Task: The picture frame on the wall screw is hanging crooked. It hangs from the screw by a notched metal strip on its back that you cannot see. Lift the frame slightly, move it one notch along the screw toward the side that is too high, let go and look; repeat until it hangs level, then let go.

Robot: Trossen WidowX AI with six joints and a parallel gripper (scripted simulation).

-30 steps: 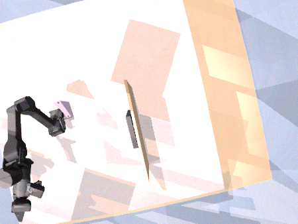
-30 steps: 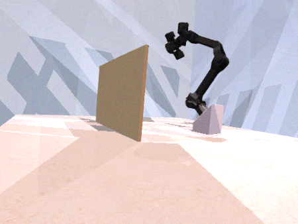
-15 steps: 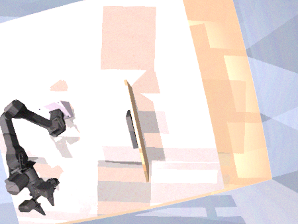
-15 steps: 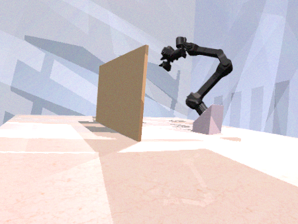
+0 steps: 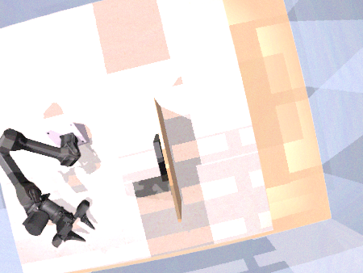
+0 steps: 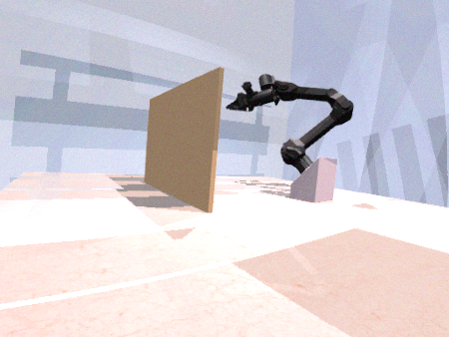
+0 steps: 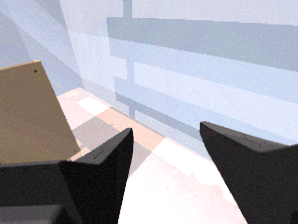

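Right now the picture frame is 33 cm ahead of my gripper tip, 19 cm to the left of it and 16 cm below it. The rest, counted from my gripper tip: tan wall panel (34 cm ahead, 19 cm to the left, 17 cm below).
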